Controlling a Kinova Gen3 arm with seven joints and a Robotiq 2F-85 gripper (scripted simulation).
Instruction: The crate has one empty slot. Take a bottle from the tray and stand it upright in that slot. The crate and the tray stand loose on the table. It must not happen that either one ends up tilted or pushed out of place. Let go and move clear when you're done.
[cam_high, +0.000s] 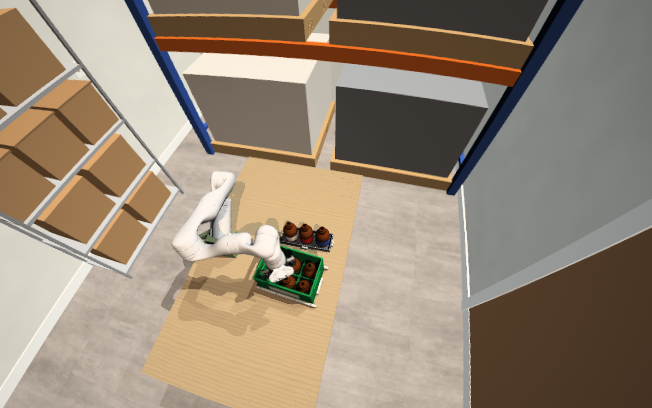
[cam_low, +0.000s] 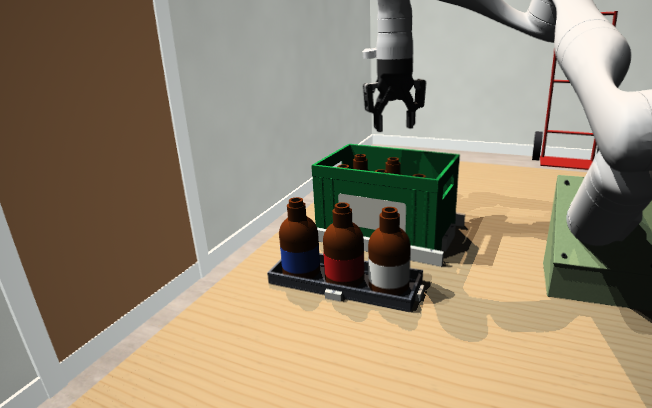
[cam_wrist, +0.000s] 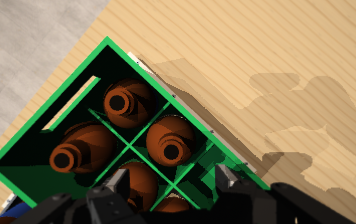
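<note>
Right now my hand is 270 mm to the right of the dark tray, 230 mm above it and 20 mm short of it. From my hand the other things lie so: green crate: 160 mm below, 40 mm to the left.
</note>
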